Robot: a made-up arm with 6 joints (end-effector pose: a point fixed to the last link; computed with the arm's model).
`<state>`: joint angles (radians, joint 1 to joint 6).
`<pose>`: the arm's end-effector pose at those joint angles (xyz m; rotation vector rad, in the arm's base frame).
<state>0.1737 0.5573 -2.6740 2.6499 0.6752 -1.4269</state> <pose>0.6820 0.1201 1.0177 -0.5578 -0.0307 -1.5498</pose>
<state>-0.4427 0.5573 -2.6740 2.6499 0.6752 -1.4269</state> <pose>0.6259 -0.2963 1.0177 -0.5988 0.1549 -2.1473</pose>
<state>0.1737 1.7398 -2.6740 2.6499 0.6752 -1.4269</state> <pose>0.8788 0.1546 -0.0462 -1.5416 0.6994 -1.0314</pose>
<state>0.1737 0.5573 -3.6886 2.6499 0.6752 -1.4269</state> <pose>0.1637 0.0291 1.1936 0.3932 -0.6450 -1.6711</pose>
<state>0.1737 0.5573 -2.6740 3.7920 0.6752 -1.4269</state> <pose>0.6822 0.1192 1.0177 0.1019 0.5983 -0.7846</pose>
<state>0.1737 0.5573 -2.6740 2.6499 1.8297 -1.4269</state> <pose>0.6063 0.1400 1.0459 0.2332 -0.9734 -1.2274</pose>
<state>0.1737 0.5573 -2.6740 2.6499 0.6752 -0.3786</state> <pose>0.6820 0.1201 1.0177 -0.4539 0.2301 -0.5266</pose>
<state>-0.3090 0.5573 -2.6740 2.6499 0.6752 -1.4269</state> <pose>0.6598 -0.2102 1.0177 -0.5926 0.1117 -2.0181</pose>
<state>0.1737 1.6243 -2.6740 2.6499 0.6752 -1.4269</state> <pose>0.9164 0.1612 0.0591 -1.4537 0.6288 -1.1000</pose>
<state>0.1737 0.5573 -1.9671 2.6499 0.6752 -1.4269</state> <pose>0.8292 0.1459 0.6517 -1.1670 0.4070 -1.2885</pose>
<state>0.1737 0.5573 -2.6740 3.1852 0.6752 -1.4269</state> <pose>0.6820 0.1196 1.0178 -0.2427 0.2844 -1.2107</pose>
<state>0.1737 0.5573 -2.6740 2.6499 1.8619 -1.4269</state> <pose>0.6039 0.1400 1.0454 0.2555 -0.9975 -1.2135</pose>
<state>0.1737 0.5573 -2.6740 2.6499 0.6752 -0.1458</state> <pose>0.6820 0.1201 1.0177 -0.4207 0.2790 -0.2988</pose>
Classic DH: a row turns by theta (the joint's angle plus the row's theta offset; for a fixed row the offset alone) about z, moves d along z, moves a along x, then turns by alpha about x. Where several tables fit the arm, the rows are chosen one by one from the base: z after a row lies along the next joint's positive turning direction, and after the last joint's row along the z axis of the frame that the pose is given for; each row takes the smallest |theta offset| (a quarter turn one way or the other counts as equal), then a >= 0, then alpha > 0; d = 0 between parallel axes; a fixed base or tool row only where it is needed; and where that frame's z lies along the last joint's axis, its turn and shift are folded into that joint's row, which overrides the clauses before.
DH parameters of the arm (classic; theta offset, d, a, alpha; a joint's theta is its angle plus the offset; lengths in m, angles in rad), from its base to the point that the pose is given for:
joint 1: 0 0.337 0 -1.5708
joint 2: -1.3851 0 0.4009 0
joint 3: 1.3851 0 0.11 -1.5708
joint 4: 0 0.484 0 1.5708
joint 5: 0 0 0.047 -1.5708
joint 6: 0 0.06 0 0

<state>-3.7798 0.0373 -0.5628 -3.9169 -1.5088 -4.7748</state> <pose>-0.2679 0.2534 0.3793 -1.3789 1.5212 -0.6375</pose>
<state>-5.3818 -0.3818 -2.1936 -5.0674 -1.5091 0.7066</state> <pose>0.0754 0.0004 1.1729 0.7123 1.1587 -0.6575</pose>
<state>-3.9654 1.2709 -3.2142 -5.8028 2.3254 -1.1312</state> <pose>-0.5877 0.5831 0.5961 0.8203 -2.7876 0.8015</pose>
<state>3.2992 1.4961 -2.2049 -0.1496 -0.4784 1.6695</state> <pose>-0.8572 -0.1467 0.0174 -1.3304 -1.6918 1.1316</pose>
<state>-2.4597 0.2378 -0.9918 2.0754 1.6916 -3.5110</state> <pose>-0.4502 -0.4390 0.4178 1.1729 -0.0577 0.7669</pose>
